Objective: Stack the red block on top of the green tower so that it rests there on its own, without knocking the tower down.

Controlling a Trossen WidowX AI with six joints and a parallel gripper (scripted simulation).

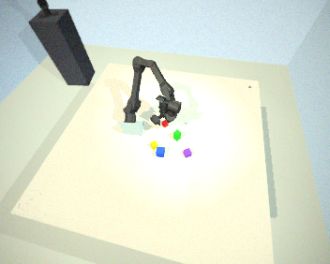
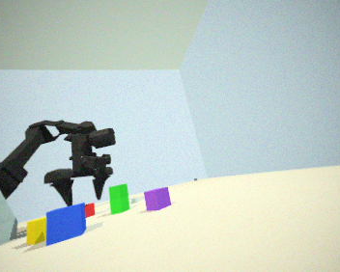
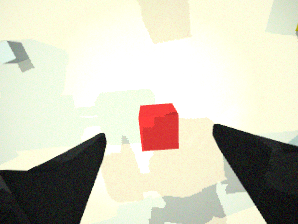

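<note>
The red block is 20 mm below my gripper tip. Also, from my gripper tip: purple block: 150 mm ahead, 210 mm to the right, 20 mm below; then yellow block: 60 mm behind, 170 mm to the right, 20 mm below; then blue block: 10 mm behind, 220 mm to the right, 10 mm below.
</note>
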